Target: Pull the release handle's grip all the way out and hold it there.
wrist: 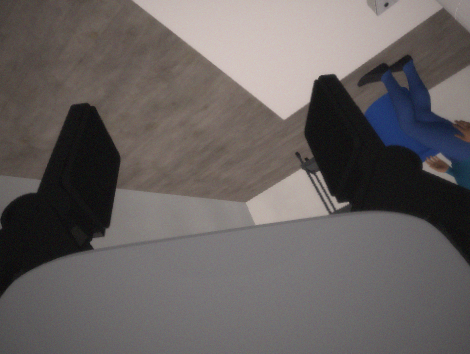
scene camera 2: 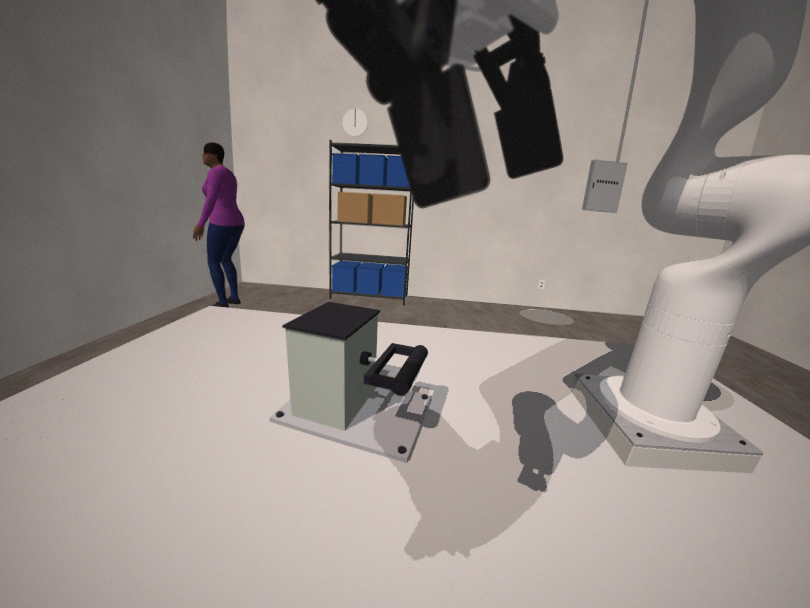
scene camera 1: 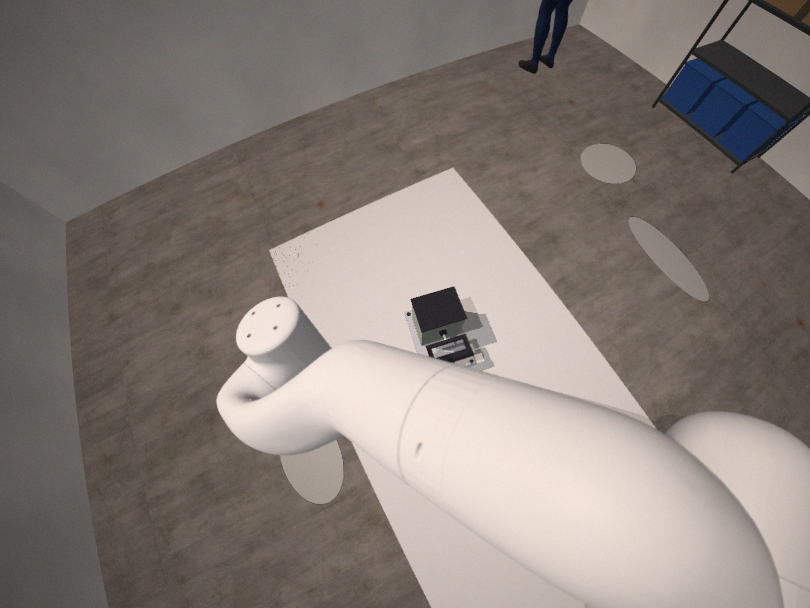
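The release handle is a pale green box (scene camera 2: 317, 379) with a black top (scene camera 1: 438, 308) on a grey base plate (scene camera 2: 366, 439). Its black grip (scene camera 2: 410, 369) (scene camera 1: 459, 357) is a rectangular loop with a thick outer bar, standing out from the box's side on a short metal shaft beside a black collar (scene camera 2: 365, 357). My gripper (scene camera 2: 493, 184) (wrist: 210, 117) is open and empty, high above the table and apart from the grip. In scene camera 1 the gripper is hidden by the arm. The release handle cannot be made out in the wrist view.
The white table (scene camera 1: 418, 222) (scene camera 2: 163, 497) carries the handle's plate and my arm's base (scene camera 2: 693, 445). The white arm (scene camera 1: 523, 458) crosses scene camera 1 beside the handle. A shelf rack (scene camera 2: 330, 242) and a person (scene camera 2: 223, 202) stand beyond the table.
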